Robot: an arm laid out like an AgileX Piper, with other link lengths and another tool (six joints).
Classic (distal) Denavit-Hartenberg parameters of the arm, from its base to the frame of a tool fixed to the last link. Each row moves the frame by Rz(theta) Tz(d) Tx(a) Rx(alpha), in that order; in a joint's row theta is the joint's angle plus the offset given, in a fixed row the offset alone. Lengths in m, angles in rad.
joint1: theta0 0; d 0.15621; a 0; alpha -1.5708
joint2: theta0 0.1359; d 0; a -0.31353; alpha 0
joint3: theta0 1.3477; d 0; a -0.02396; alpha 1.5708
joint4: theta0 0; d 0.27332; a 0; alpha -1.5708
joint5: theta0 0; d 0; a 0; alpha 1.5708
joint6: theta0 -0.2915; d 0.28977; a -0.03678; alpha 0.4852
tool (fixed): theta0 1.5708; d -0.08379; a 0; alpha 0
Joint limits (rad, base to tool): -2.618..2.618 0..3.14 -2.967..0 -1.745..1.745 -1.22..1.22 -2.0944..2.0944
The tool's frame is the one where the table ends.
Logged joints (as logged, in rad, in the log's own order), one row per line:
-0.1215 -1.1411 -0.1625 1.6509 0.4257 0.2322
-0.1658 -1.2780 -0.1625 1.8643 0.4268 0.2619
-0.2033 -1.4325 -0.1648 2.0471 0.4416 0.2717
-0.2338 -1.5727 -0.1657 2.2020 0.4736 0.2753
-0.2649 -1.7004 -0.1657 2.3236 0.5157 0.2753
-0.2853 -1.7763 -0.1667 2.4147 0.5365 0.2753
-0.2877 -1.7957 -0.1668 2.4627 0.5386 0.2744
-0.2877 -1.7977 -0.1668 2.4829 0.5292 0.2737
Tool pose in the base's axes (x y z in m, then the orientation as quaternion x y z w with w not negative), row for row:
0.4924 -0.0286 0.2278 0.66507 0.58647 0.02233 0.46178
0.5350 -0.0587 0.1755 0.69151 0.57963 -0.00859 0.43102
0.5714 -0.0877 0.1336 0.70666 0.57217 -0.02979 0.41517
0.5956 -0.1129 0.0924 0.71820 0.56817 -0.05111 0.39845
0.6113 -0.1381 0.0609 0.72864 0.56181 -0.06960 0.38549
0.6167 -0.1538 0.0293 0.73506 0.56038 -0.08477 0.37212
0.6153 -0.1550 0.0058 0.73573 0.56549 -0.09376 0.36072
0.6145 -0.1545 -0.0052 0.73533 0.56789 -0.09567 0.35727
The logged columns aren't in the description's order. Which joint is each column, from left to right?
Columns, left to right: joint1, joint3, joint4, joint2, joint5, joint6.
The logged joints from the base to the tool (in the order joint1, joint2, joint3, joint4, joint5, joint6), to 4 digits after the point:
-0.1215 1.6509 -1.1411 -0.1625 0.4257 0.2322
-0.1658 1.8643 -1.2780 -0.1625 0.4268 0.2619
-0.2033 2.0471 -1.4325 -0.1648 0.4416 0.2717
-0.2338 2.2020 -1.5727 -0.1657 0.4736 0.2753
-0.2649 2.3236 -1.7004 -0.1657 0.5157 0.2753
-0.2853 2.4147 -1.7763 -0.1667 0.5365 0.2753
-0.2877 2.4627 -1.7957 -0.1668 0.5386 0.2744
-0.2877 2.4829 -1.7977 -0.1668 0.5292 0.2737

